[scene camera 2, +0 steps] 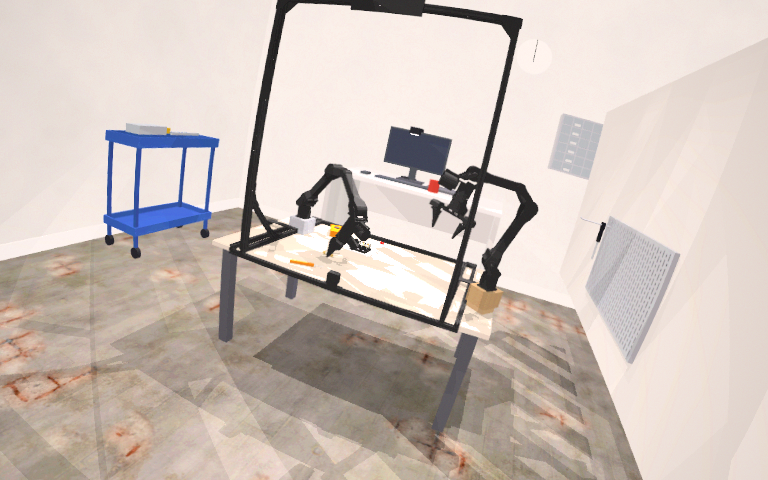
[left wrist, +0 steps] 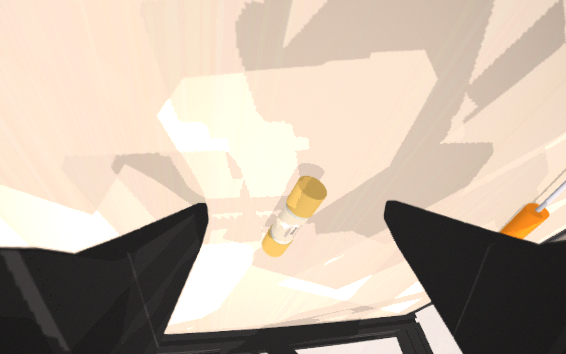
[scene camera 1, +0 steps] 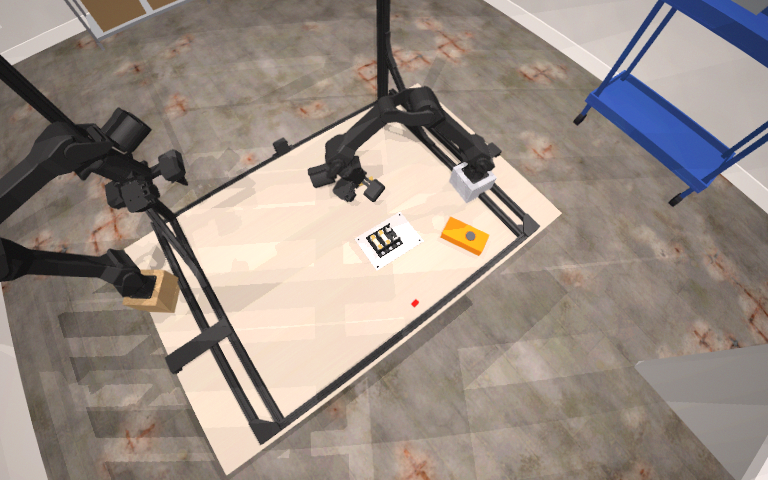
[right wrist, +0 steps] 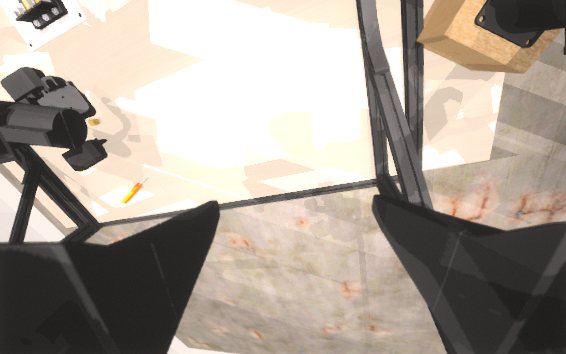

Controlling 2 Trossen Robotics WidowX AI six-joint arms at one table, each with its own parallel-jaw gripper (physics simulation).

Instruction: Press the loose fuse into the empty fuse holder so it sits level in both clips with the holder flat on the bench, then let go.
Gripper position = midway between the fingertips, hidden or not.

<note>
My right gripper (scene camera 1: 171, 191) is open, holding nothing. The table carries an orange box (scene camera 1: 465, 236). Also in view: my left gripper (scene camera 1: 363, 182).
My left gripper is seen too in the left wrist view (left wrist: 297, 210) and in the right wrist view (right wrist: 91, 123). My right gripper is seen too in scene camera 2 (scene camera 2: 442, 232) and in the right wrist view (right wrist: 296, 204). The left wrist view does not show the orange box: it is out of frame. The right wrist view misses the orange box: it is out of frame.
</note>
